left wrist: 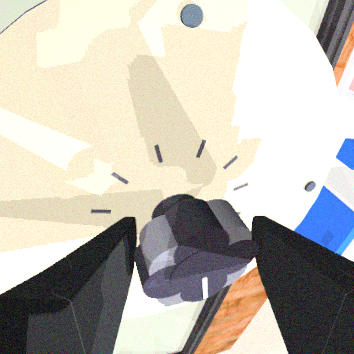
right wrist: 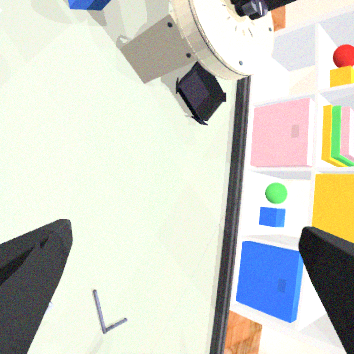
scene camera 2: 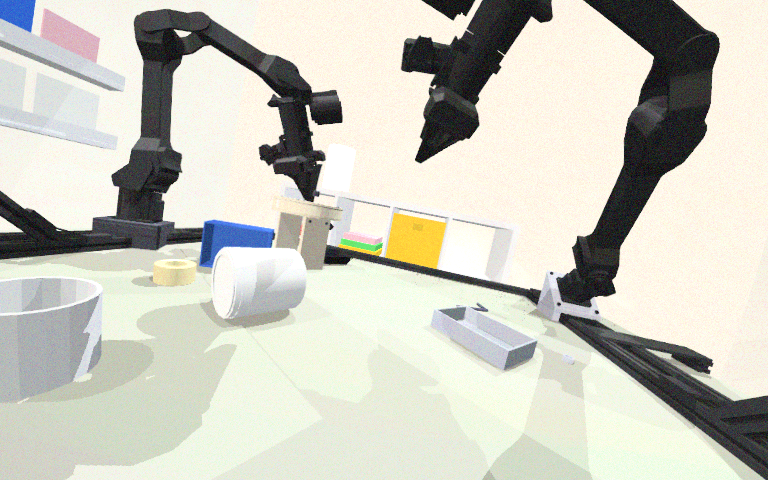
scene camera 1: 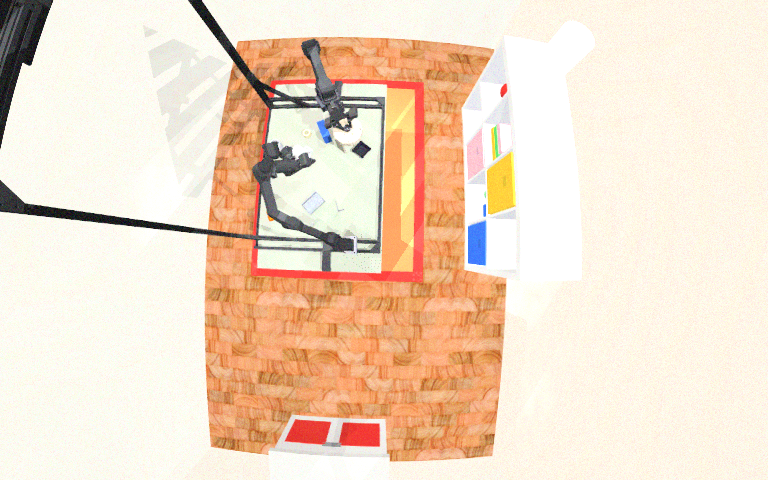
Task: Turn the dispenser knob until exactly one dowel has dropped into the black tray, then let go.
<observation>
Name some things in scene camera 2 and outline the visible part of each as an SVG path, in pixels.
The left gripper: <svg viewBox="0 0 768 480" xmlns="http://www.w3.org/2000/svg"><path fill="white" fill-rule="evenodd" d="M309 126L283 129L284 134L278 136L279 143L272 145L272 147L268 144L258 147L260 160L265 161L268 166L273 164L275 175L283 174L293 179L304 200L309 200L311 190L316 191L323 166L323 164L317 164L317 161L326 161L325 153L322 150L313 149L311 136L314 135L313 131L310 131Z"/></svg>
The right gripper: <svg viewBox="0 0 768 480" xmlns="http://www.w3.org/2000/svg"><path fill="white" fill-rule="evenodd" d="M467 30L459 39L455 35L450 45L432 42L432 37L423 37L421 35L417 39L406 38L404 41L401 71L434 75L430 82L431 87L428 90L429 99L423 111L425 122L420 134L422 141L415 157L415 161L419 164L453 144L472 137L480 126L479 114L476 108L476 104L480 100L478 95L492 74L497 75L502 68L499 64L505 56Z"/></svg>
A white cylinder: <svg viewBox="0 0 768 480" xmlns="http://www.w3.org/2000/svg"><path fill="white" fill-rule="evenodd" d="M217 253L212 269L211 286L215 309L223 319L296 308L303 300L307 285L307 274L304 261L296 250L224 247Z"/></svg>
</observation>
